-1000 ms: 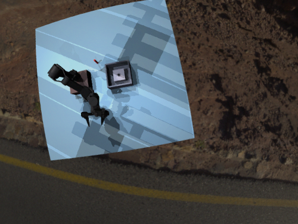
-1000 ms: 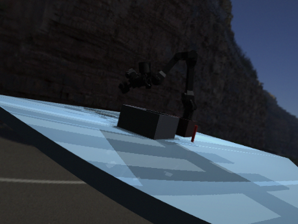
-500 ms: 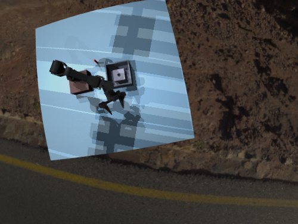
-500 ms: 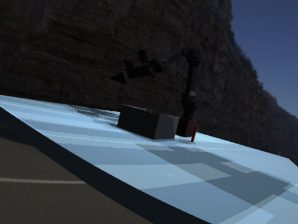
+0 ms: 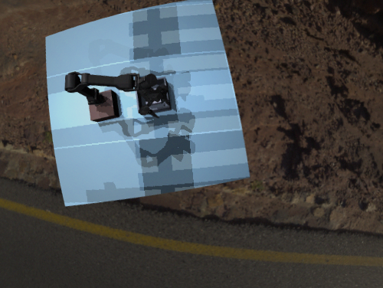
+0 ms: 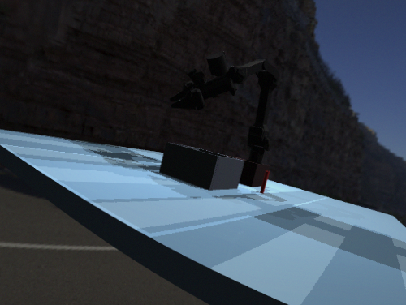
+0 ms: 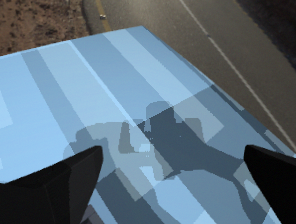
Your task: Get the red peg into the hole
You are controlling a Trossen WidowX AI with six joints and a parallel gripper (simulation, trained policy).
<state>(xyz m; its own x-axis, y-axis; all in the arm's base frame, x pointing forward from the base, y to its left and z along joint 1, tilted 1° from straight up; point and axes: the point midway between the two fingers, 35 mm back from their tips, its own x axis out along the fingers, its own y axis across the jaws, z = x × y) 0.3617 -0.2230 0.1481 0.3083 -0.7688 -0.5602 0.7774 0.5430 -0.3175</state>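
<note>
My gripper tip is now 33 cm to the right of the red peg, 19 cm past it and 18 cm above it. Also, from my gripper tip: pale square plate 18 cm below, 15 cm to the left, 4 cm behind; then dark box 20 cm below, 15 cm to the left, 4 cm behind.
</note>
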